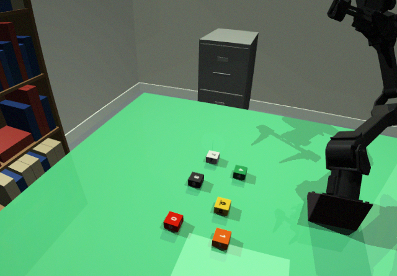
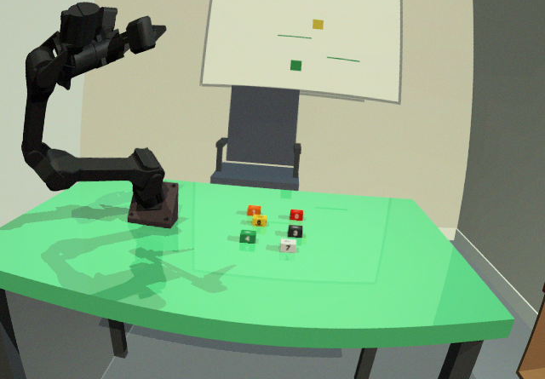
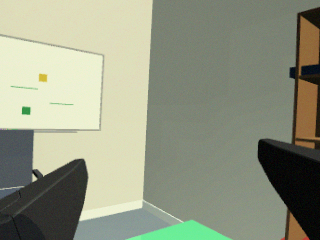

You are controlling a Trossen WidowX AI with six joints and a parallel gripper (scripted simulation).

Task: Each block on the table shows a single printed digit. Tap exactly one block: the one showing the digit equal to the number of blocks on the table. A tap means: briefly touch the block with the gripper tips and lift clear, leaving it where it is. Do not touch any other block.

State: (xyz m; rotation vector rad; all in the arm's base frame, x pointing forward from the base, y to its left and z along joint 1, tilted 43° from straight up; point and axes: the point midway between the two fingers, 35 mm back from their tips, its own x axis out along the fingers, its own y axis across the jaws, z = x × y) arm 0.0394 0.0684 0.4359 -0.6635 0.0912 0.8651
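Now: the yellow 6 block 26 cm ahead of my gripper tip, 24 cm to the left of it and 42 cm below it. The rest, counted from my gripper tip: black 3 block (33 cm ahead, 17 cm to the left, 42 cm below); then green 4 block (22 cm ahead, 12 cm to the left, 42 cm below); then white 7 block (30 cm ahead, 7 cm to the left, 42 cm below).
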